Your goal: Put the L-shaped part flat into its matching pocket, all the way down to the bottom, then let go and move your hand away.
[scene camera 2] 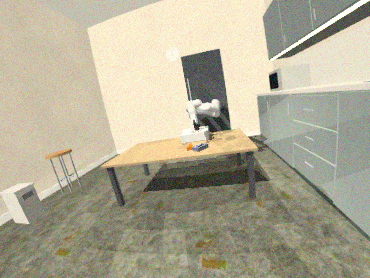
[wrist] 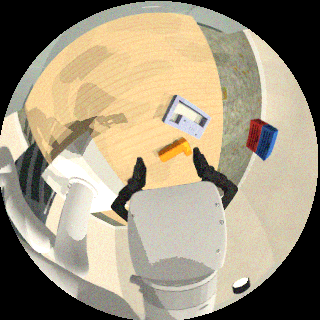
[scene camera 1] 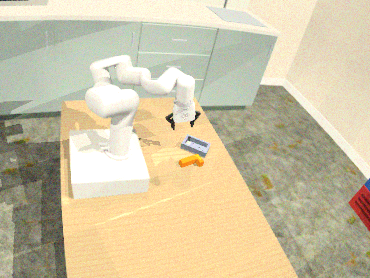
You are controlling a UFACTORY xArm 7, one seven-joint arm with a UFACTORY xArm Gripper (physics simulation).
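Frame: origin at the arm's base, x right, y ahead, z up, level; centimetres.
Seen in the pictures: gripper, between the fingertips: (scene camera 2: 197, 130) (wrist: 167, 157) (scene camera 1: 182, 127); arm's base, origin of its link: (scene camera 2: 195, 131) (wrist: 82, 188) (scene camera 1: 118, 150).
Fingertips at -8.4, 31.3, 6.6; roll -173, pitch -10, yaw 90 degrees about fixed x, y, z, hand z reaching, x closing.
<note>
Pixels of each thing's top centre, then the offset from my fingertips to it, as dx, dy, dz. Level surfaces: height alone.
- orange L-shaped part, centre of its top: (wrist: 176, 154) (scene camera 1: 192, 160) (scene camera 2: 189, 145) +9.9, +5.2, -13.5
- grey-blue tray, centre of its top: (wrist: 190, 118) (scene camera 1: 196, 143) (scene camera 2: 199, 145) -1.9, +11.0, -12.8
- wooden table, height of its surface: dz -16.4
The orange L-shaped part (scene camera 1: 189, 161) (scene camera 2: 189, 147) (wrist: 172, 151) lies flat on the table, outside the pocket and apart from the grey-blue tray (scene camera 1: 193, 150) (scene camera 2: 201, 148) (wrist: 170, 110). In the wrist view its long leg points lower left and its short leg is at the right. The tray's recess shows empty of the part; its exact outline is blurred. My gripper (scene camera 1: 183, 127) (wrist: 167, 157) is open and empty, pointing down, above the table. In scene camera 1 it appears up and to the left of the tray. In scene camera 2 its fingers are too small to read.
The white robot base (scene camera 1: 110, 184) stands on the wooden table (scene camera 1: 170, 225) (scene camera 2: 150, 152), left of the part and tray in scene camera 1. The tray sits near the table's right edge there. A red and blue box (wrist: 262, 139) stands off the table.
</note>
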